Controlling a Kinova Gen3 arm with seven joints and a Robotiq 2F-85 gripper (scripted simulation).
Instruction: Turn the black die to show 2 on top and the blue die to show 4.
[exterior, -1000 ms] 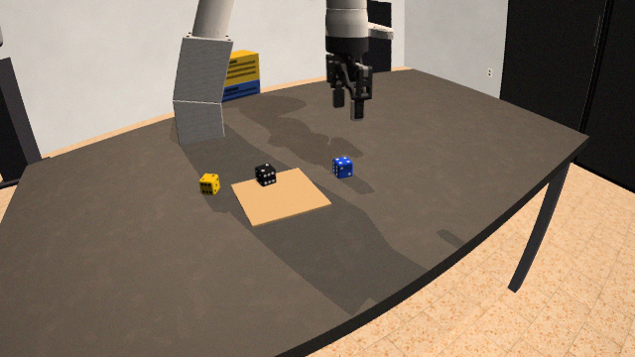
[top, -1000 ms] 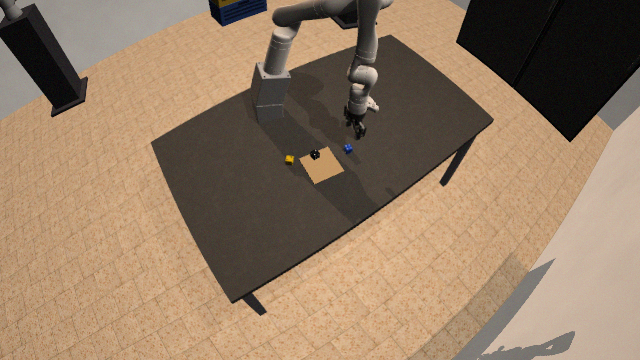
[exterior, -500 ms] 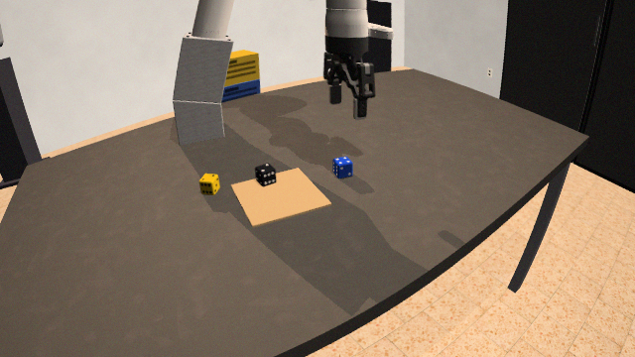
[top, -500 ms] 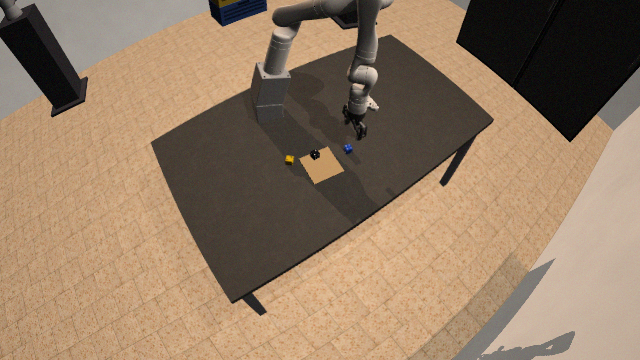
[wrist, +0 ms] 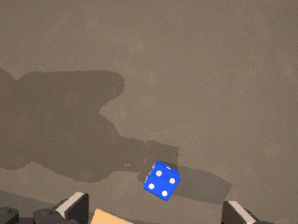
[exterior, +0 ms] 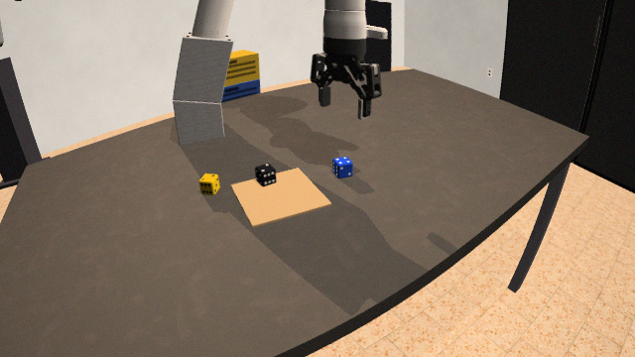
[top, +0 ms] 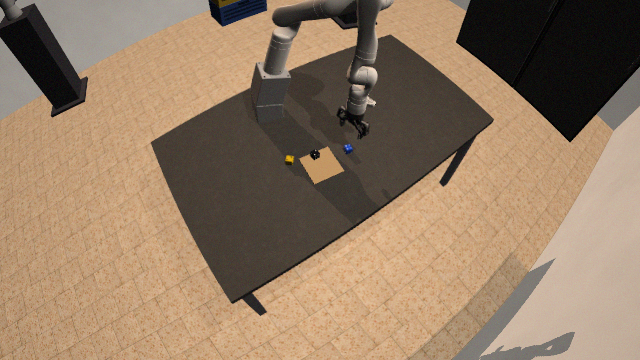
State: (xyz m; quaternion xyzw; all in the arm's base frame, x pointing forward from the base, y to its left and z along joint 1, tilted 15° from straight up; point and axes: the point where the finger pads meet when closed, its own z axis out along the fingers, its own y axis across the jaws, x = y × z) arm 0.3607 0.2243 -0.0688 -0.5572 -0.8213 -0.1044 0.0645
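Now: the blue die 1 cm ahead of my hand and 12 cm below it. The rest, counted from my hand: yellow die (4 cm behind, 26 cm to the right, 12 cm below); then tan mat (3 cm ahead, 14 cm to the right, 13 cm below); then black die (2 cm behind, 15 cm to the right, 11 cm below).
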